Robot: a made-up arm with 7 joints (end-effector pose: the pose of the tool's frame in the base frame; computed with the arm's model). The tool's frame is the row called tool.
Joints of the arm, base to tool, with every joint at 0 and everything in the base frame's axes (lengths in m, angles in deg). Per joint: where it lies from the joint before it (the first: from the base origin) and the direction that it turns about. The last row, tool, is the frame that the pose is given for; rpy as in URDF.
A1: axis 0 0.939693 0.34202 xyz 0.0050 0.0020 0.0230
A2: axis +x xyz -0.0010 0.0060 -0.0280
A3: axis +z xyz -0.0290 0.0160 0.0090
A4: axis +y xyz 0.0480 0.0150 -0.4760
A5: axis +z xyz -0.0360 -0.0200 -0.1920
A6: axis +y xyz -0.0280 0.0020 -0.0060
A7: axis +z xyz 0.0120 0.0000 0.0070
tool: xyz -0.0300 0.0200 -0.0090 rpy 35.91 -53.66 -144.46
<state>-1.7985 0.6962 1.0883 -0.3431 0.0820 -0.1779 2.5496</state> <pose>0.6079 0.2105 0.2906 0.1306 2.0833 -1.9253</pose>
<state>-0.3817 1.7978 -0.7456 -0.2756 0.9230 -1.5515 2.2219</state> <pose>0.0643 0.6537 0.0844 -0.8603 2.2352 1.3619</pose>
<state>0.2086 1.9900 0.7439 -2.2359 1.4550 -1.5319 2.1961</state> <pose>0.1647 0.2943 0.2242 1.1928 1.7475 -0.1328</pose>
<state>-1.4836 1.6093 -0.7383 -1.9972 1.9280 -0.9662 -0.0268</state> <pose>0.3567 0.2832 0.2329 -1.0987 1.4841 0.5105</pose>
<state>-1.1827 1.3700 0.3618 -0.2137 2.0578 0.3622 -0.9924</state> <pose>0.3715 0.5853 0.0903 1.8650 -1.9168 -1.2657</pose>
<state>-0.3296 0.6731 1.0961 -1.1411 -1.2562 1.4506 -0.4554</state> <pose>0.1992 0.5194 -0.2663 -0.2673 0.3052 -1.2020</pose>
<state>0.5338 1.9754 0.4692 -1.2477 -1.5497 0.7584 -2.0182</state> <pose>0.2477 0.5092 0.2159 -1.2995 2.0968 1.1724</pose>
